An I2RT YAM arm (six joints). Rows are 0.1 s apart.
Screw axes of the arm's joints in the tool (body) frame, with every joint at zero. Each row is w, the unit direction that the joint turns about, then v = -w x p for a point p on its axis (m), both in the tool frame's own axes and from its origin. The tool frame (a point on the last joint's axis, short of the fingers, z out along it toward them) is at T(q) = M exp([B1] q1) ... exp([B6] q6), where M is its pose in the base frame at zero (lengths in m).
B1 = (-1, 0, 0, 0, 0.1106, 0)
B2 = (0, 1, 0, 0.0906, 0, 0.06)
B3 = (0, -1, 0, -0.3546, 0, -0.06)
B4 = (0, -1, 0, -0.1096, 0, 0)
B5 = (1, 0, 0, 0, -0.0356, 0)
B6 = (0, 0, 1, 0, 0, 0)
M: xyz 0.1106 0 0.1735 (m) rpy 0 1.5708 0 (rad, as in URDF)
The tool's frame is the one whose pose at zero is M.
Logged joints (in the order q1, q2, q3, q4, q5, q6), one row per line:
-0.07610, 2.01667, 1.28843, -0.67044, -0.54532, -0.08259
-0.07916, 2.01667, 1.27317, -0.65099, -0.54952, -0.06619
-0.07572, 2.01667, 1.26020, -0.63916, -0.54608, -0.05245
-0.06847, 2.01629, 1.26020, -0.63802, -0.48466, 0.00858
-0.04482, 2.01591, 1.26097, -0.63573, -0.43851, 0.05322
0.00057, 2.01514, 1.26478, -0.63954, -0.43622, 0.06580
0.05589, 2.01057, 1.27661, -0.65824, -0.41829, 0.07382
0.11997, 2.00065, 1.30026, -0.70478, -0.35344, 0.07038
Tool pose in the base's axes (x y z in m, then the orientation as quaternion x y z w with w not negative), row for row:
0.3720, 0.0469, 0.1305, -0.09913, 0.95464, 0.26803, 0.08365
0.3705, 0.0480, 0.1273, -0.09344, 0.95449, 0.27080, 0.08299
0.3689, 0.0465, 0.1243, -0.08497, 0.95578, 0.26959, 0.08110
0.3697, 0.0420, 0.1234, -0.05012, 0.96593, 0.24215, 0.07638
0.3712, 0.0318, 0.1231, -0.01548, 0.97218, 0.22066, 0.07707
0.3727, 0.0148, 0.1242, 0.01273, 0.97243, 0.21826, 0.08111
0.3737, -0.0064, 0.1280, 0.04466, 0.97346, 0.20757, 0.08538
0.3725, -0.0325, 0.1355, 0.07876, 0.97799, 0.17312, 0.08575
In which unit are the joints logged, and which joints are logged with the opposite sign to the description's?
The joints are logged in radians. Opposite sign: q1.
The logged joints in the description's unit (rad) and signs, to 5 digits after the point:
0.07610, 2.01667, 1.28843, -0.67044, -0.54532, -0.08259
0.07916, 2.01667, 1.27317, -0.65099, -0.54952, -0.06619
0.07572, 2.01667, 1.26020, -0.63916, -0.54608, -0.05245
0.06847, 2.01629, 1.26020, -0.63802, -0.48466, 0.00858
0.04482, 2.01591, 1.26097, -0.63573, -0.43851, 0.05322
-0.00057, 2.01514, 1.26478, -0.63954, -0.43622, 0.06580
-0.05589, 2.01057, 1.27661, -0.65824, -0.41829, 0.07382
-0.11997, 2.00065, 1.30026, -0.70478, -0.35344, 0.07038

